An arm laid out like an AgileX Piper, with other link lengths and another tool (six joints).
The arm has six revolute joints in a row. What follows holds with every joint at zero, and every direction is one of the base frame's. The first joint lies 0.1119 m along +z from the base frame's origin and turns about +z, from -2.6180 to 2.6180 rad. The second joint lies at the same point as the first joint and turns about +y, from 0.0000 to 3.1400 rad. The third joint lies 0.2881 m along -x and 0.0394 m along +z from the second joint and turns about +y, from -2.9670 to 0.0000 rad. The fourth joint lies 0.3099 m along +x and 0.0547 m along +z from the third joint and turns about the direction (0.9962, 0, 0.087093), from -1.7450 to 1.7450 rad. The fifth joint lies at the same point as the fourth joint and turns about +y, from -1.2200 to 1.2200 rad. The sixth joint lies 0.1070 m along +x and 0.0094 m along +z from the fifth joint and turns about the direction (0.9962, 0, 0.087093), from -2.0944 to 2.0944 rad. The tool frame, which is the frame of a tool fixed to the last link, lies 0.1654 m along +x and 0.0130 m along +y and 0.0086 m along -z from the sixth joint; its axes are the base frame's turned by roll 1.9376, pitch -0.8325 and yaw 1.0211 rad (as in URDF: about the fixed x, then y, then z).
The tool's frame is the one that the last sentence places.
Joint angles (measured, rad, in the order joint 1, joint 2, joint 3, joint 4, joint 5, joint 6), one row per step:
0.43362, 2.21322, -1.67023, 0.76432, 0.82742, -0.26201
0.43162, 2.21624, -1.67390, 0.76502, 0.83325, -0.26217
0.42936, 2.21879, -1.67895, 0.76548, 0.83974, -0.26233
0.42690, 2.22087, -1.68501, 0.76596, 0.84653, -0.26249
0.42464, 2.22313, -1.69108, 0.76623, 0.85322, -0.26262
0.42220, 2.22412, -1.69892, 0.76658, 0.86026, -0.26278
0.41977, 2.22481, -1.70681, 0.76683, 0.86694, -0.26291
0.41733, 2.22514, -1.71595, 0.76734, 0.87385, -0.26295
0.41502, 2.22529, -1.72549, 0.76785, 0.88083, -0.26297
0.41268, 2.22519, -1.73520, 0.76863, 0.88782, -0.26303
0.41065, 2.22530, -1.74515, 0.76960, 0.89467, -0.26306
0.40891, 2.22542, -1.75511, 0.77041, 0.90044, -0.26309
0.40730, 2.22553, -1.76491, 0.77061, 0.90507, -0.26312
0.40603, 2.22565, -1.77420, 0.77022, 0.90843, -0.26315
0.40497, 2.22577, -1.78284, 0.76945, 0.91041, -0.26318
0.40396, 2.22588, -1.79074, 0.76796, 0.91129, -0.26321
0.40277, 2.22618, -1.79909, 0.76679, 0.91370, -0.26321
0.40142, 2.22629, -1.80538, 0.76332, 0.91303, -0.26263
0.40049, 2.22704, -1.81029, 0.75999, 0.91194, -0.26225
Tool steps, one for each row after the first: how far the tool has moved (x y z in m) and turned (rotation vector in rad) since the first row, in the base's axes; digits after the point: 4 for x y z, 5 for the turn. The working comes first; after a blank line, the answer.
Tool pose at each row, in the base's axes (x y z in m, rotation vector in rad; the steps are taken from these numbers as rounded here):
0.4602, 0.3839, -0.0035, -2.46548, -1.33019, -0.06523
0.4601, 0.3834, -0.0039, -2.46276, -1.33002, -0.06019
0.4604, 0.3830, -0.0035, -2.45975, -1.33048, -0.05702
0.4610, 0.3826, -0.0024, -2.45656, -1.33117, -0.05563
0.4616, 0.3823, -0.0015, -2.45342, -1.33221, -0.05404
0.4628, 0.3822, 0.0009, -2.44990, -1.33389, -0.05636
0.4641, 0.3821, 0.0034, -2.44665, -1.33561, -0.05953
0.4657, 0.3822, 0.0066, -2.44304, -1.33748, -0.06469
0.4674, 0.3823, 0.0101, -2.43928, -1.33971, -0.07053
0.4691, 0.3825, 0.0138, -2.43535, -1.34186, -0.07702
0.4707, 0.3829, 0.0176, -2.43122, -1.34415, -0.08363
0.4725, 0.3834, 0.0213, -2.42764, -1.34650, -0.09136
0.4745, 0.3838, 0.0250, -2.42501, -1.34902, -0.10000
0.4765, 0.3841, 0.0283, -2.42329, -1.35177, -0.10915
0.4787, 0.3844, 0.0314, -2.42252, -1.35430, -0.11883
0.4809, 0.3846, 0.0342, -2.42284, -1.35682, -0.12859
0.4828, 0.3847, 0.0370, -2.42217, -1.35959, -0.13708
0.4852, 0.3842, 0.0389, -2.42507, -1.36155, -0.14577
0.4871, 0.3837, 0.0398, -2.42798, -1.36341, -0.15219

-0.0001, -0.0005, -0.0004, 0.00067, 0.00413, 0.00144
0.0002, -0.0009, 0.0000, 0.00191, 0.00701, 0.00315
0.0008, -0.0013, 0.0011, 0.00376, 0.00878, 0.00484
0.0014, -0.0016, 0.0020, 0.00537, 0.01054, 0.00675
0.0026, -0.0017, 0.0044, 0.00826, 0.00981, 0.00872
0.0039, -0.0018, 0.0069, 0.01119, 0.00843, 0.01051
0.0055, -0.0017, 0.0101, 0.01497, 0.00589, 0.01228
0.0072, -0.0016, 0.0136, 0.01893, 0.00285, 0.01425
0.0089, -0.0014, 0.0173, 0.02324, -0.00052, 0.01614
0.0105, -0.0010, 0.0211, 0.02769, -0.00396, 0.01819
0.0123, -0.0005, 0.0248, 0.03200, -0.00832, 0.01993
0.0143, -0.0001, 0.0285, 0.03574, -0.01365, 0.02134
0.0163, 0.0002, 0.0318, 0.03879, -0.01970, 0.02250
0.0185, 0.0005, 0.0349, 0.04130, -0.02636, 0.02313
0.0207, 0.0007, 0.0377, 0.04294, -0.03344, 0.02335
0.0226, 0.0008, 0.0405, 0.04487, -0.03947, 0.02423
0.0250, 0.0003, 0.0424, 0.04430, -0.04657, 0.02333
0.0269, -0.0002, 0.0433, 0.04308, -0.05221, 0.02264

